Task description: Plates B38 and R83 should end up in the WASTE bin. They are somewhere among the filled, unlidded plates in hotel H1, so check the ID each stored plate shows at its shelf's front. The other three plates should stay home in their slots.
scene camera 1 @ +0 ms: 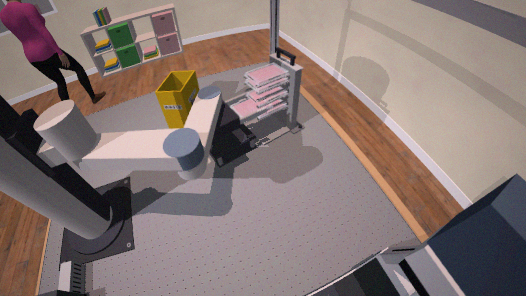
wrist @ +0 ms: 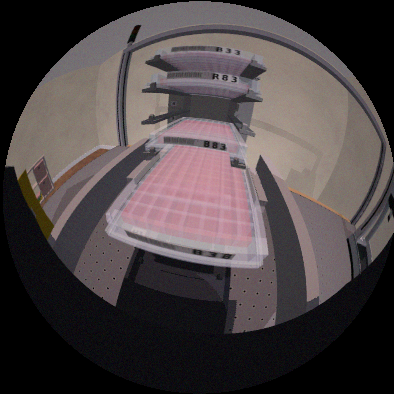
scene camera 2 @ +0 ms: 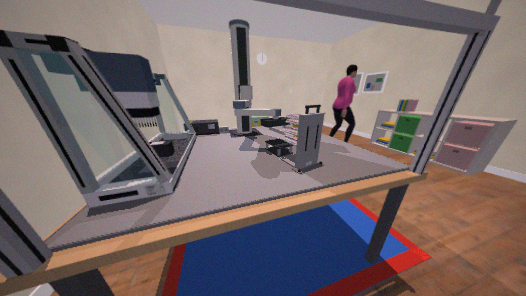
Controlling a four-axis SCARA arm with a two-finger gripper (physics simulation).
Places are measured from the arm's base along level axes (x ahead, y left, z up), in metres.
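Pixels of known places: gripper, fingertip midpoint: (scene camera 1: 256,101) (wrist: 203,152) (scene camera 2: 291,131); arm's base, link origin: (scene camera 1: 98,221) (scene camera 2: 244,133).
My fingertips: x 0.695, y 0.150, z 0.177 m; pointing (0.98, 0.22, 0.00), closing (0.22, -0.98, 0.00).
Observation:
Ahead of a thing's pixels: the offset from my fingertips to its top centre. "pt": to the spot under its first point.
My gripper (wrist: 203,152) is shut on plate B38 {dy -0.005, dx -0.023, dz -0.002 m} (scene camera 1: 243,109) (wrist: 190,200), a pink-filled plate held level, sticking out from the front of hotel H1 (scene camera 1: 295,95) (scene camera 2: 310,142). Its ID faces me at the lower edge in the wrist view. Plate B83 {dy +0.018, dx +0.047, dz +0.017 m} (wrist: 207,129) sits on a shelf just above and behind it. Above an empty shelf level are plate R83 {dy +0.018, dx +0.047, dz +0.073 m} (wrist: 210,86) and, at the top, plate B33 {dy +0.018, dx +0.047, dz +0.101 m} (wrist: 210,61). A lower plate {dy +0.018, dx +0.047, dz -0.039 m} (scene camera 1: 274,111) shows in scene camera 1; its ID is hidden. The yellow WASTE bin {dy +0.242, dx -0.259, dz +0.035 m} (scene camera 1: 172,102) (wrist: 36,205) stands left of the hotel.
The white arm (scene camera 1: 132,147) reaches across between its column and the hotel, close in front of the bin. A low black unit {dy -0.021, dx -0.123, dz -0.095 m} (scene camera 1: 235,145) (scene camera 2: 278,146) stands at the hotel's front foot. A framed machine {pt dy -0.685, dx +0.091, dz +0.186 m} (scene camera 2: 125,100) stands at the table's other end. A person (scene camera 1: 37,40) (scene camera 2: 345,95) is beyond the table.

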